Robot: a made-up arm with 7 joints. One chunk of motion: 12 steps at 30 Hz.
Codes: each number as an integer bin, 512 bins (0 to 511) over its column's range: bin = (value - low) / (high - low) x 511, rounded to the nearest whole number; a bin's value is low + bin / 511 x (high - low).
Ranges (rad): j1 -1.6..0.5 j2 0..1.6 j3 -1.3..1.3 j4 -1.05..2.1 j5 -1.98..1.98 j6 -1.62..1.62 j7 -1.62..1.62
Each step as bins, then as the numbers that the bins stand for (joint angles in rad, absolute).
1 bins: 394 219 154 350 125 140 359
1 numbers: 0.0192 0.6857 -0.5164 1.1075 -1.0113 -0.7323 0.6562
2 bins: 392 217 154 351 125 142 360
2 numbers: 0.0110 0.6795 -0.5164 1.1137 -1.0113 -0.7196 0.6626
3 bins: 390 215 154 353 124 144 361
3 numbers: 0.0027 0.6732 -0.5164 1.1260 -1.0191 -0.7070 0.6689
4 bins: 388 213 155 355 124 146 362
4 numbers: -0.0055 0.6669 -0.5114 1.1384 -1.0191 -0.6943 0.6753
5 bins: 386 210 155 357 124 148 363
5 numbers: -0.0137 0.6575 -0.5114 1.1507 -1.0191 -0.6816 0.6816
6 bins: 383 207 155 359 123 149 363
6 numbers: -0.0260 0.6481 -0.5114 1.1630 -1.0268 -0.6753 0.6816
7 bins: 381 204 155 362 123 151 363
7 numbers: -0.0342 0.6387 -0.5114 1.1815 -1.0268 -0.6626 0.6816
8 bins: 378 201 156 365 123 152 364
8 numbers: -0.0466 0.6294 -0.5063 1.2000 -1.0268 -0.6562 0.6879
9 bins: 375 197 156 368 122 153 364
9 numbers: -0.0589 0.6168 -0.5063 1.2185 -1.0346 -0.6499 0.6879
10 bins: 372 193 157 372 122 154 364
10 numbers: -0.0712 0.6043 -0.5012 1.2432 -1.0346 -0.6436 0.6879
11 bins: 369 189 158 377 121 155 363
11 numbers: -0.0836 0.5918 -0.4961 1.2740 -1.0423 -0.6372 0.6816
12 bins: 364 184 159 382 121 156 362
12 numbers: -0.1041 0.5761 -0.4910 1.3048 -1.0423 -0.6309 0.6753
